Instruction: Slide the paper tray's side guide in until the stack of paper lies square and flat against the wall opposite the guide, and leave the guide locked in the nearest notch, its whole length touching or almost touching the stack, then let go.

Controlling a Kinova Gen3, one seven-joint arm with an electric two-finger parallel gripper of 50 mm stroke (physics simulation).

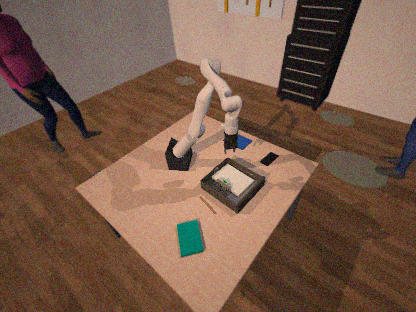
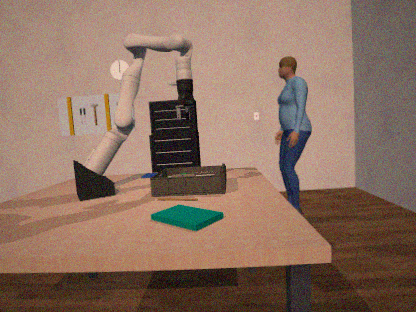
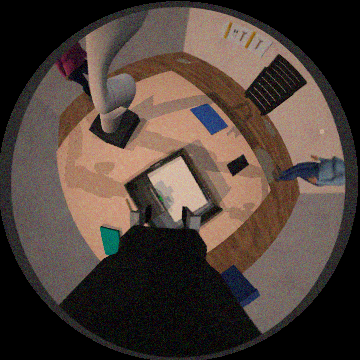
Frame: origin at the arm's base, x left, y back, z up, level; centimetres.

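Seen in the pictures: gripper, between the fingertips: [image 1: 229, 152] [image 2: 183, 119] [image 3: 166, 211]; arm's base, origin of its link: [image 1: 178, 153] [image 2: 93, 171] [image 3: 109, 124].
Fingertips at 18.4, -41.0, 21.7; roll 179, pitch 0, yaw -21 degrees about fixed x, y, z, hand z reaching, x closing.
Offsets run from my fingertips to a thing's top centre, as dx, dy, dz. "spot": to the spot under its first point.
The dark paper tray {+1.5, -1.4, -24.0} [image 1: 251, 196] [image 2: 187, 187] [image 3: 139, 178] stands on the table. A white stack of paper {+4.6, +2.0, -29.4} [image 1: 239, 180] [image 3: 184, 181] lies in it, towards the wall opposite the guide; whether it is square and touches that wall is too blurred to tell. The side guide, with a small green part {spot: -3.5, -0.3, -26.3} [image 1: 225, 182] [image 3: 161, 198], is along the other side of the stack; its notch and exact contact cannot be made out. My gripper [image 1: 229, 151] [image 2: 183, 118] [image 3: 166, 211] is open and empty, pointing down, well above the table and apart from the tray. A shadow crosses the guide and stack.
A teal book {-42.3, -18.0, -31.8} [image 1: 190, 238] [image 2: 187, 217] [image 3: 110, 240] and a thin brown stick {-21.2, -4.3, -32.9} [image 1: 208, 205] [image 2: 177, 199] lie near the tray. A blue sheet {+36.0, +37.2, -32.8} [image 1: 244, 142] [image 3: 209, 119] and a black flat object {+42.3, +4.3, -32.8} [image 1: 269, 159] [image 3: 237, 165] lie on its other side. People stand beyond the table.
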